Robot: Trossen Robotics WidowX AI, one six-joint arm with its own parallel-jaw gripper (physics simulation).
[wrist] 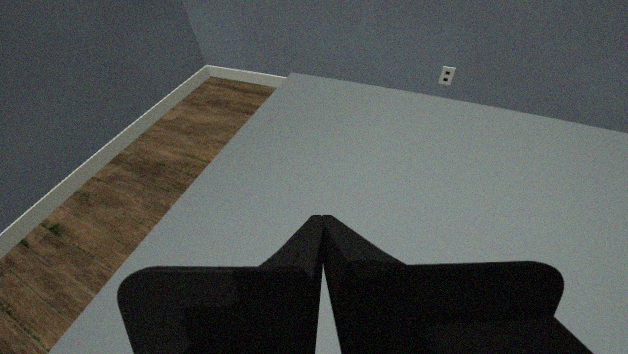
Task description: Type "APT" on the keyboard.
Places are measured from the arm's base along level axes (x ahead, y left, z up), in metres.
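Pixels of known places: gripper, between the fingertips: [321,225].
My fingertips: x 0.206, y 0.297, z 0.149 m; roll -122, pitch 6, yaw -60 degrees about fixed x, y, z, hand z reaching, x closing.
Behind a point stands the place of what it marks.
My gripper [321,225] {x 0.206, y 0.297, z 0.149 m} is black and shut, its two fingertips touching at the lower middle of the wrist view. Nothing is held between the fingers. A narrow gap shows between the fingers lower down, with the pale surface behind it. The fingertips stand out against the pale grey table top [400,175] {x 0.523, y 0.304, z -0.162 m}; how high they are above it I cannot tell. The keyboard does not show in the wrist view.
The table's left edge runs diagonally beside a brown wooden floor [150,160]. A white baseboard [105,155] follows the foot of the grey-blue wall [350,35]. A white wall outlet [447,75] is beyond the table's far edge.
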